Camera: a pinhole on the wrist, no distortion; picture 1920 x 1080 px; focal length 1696.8 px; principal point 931.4 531.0 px. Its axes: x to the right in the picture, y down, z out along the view. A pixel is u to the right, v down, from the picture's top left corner.
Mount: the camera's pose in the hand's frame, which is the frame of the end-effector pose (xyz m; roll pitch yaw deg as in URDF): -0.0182 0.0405 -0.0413 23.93 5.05 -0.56
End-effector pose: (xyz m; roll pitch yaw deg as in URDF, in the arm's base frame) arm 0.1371 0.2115 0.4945 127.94 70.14 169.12
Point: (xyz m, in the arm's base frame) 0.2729 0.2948 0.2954
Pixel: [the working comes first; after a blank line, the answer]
In the camera's frame: 0.1452 -0.0025 0.2740

1831 515
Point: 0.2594 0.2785 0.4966
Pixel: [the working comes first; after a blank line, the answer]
In the camera's frame: -0.0348 0.0096 0.1825

608 621
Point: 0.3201 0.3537 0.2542
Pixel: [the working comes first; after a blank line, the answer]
In the camera's frame: 0.1647 0.0352 0.3488

1733 702
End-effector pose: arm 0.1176 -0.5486 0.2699 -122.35 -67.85 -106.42
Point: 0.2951 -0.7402 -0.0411
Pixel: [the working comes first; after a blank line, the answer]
In the camera's frame: -0.2507 0.1749 0.2934

outside the picture
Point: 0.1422 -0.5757 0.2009
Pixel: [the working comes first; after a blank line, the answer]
In the camera's frame: -0.0462 0.0165 0.0882

43 848
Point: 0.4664 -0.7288 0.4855
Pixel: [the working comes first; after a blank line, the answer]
In the camera's frame: 0.2157 -0.0786 0.4514

1742 236
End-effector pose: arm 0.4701 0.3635 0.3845 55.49 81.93 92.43
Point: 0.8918 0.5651 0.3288
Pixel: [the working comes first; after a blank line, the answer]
In the camera's frame: 0.0566 0.0755 0.5146

1118 780
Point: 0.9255 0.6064 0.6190
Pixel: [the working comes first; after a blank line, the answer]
In the camera's frame: -0.2310 0.1351 0.5423

209 954
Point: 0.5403 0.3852 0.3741
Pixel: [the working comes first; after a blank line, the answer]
In the camera's frame: 0.0220 -0.0153 0.1292

1220 330
